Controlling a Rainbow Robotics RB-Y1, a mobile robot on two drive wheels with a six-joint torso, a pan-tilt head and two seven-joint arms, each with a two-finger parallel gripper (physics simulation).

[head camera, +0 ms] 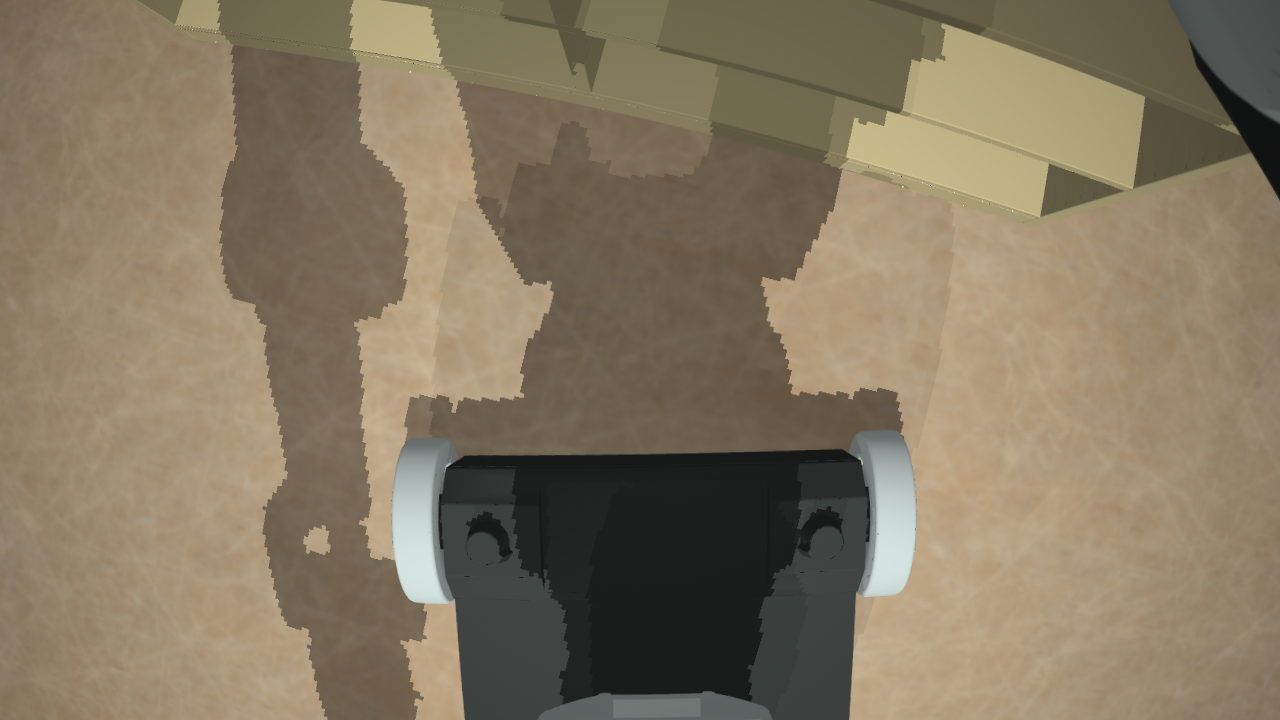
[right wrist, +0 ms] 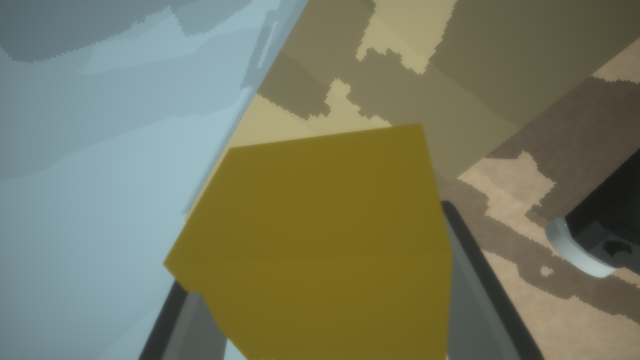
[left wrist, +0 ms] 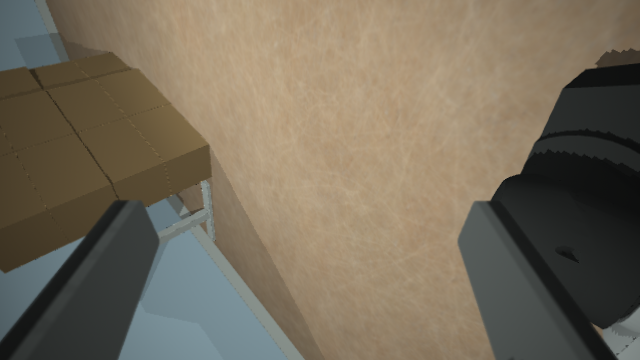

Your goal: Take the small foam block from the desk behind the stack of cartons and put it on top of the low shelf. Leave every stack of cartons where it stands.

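Observation:
The yellow foam block fills the middle of the right wrist view. My right gripper is shut on it, with a finger on either side. The low tan shelf crosses the top of the head view, its open front facing the base; in the right wrist view it shows beyond the block. The height of the block over it is unclear. My left gripper is open and empty, with bare floor showing between its fingers. The right gripper does not show in the head view.
The robot's black base with white wheels stands on the tan floor in front of the shelf. A brown, seamed slab with a pale leg stands at the left of the left wrist view. A blue wall is behind the shelf.

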